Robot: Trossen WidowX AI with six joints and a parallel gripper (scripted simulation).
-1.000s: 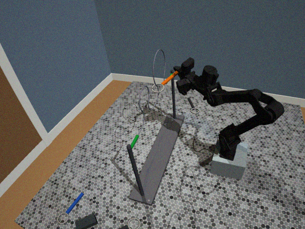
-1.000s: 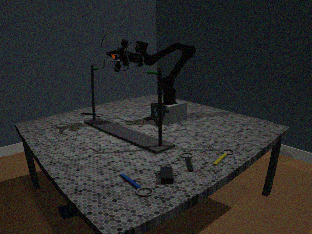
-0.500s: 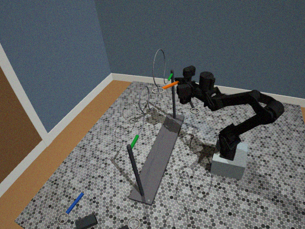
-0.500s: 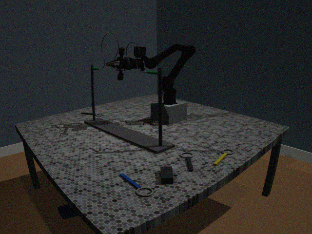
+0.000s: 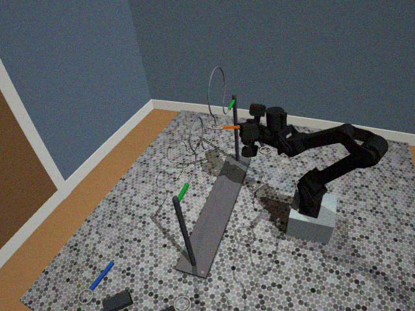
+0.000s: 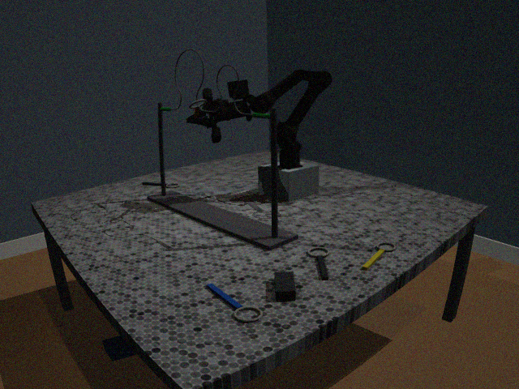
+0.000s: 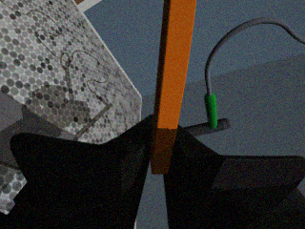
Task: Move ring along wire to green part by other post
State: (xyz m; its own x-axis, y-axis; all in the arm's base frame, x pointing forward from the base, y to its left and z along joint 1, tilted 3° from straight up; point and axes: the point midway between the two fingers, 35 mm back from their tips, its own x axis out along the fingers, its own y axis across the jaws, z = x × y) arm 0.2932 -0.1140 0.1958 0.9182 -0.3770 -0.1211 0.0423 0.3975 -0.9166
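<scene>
The orange-handled ring lies 9 cm to the left of my gripper tip and 5 cm above it. Also, from my gripper tip: yellow-handled ring: 18 cm behind, 69 cm to the left, 28 cm below; blue-handled ring: 24 cm ahead, 67 cm to the left, 28 cm below; dark block: 12 cm ahead, 67 cm to the left, 27 cm below.
</scene>
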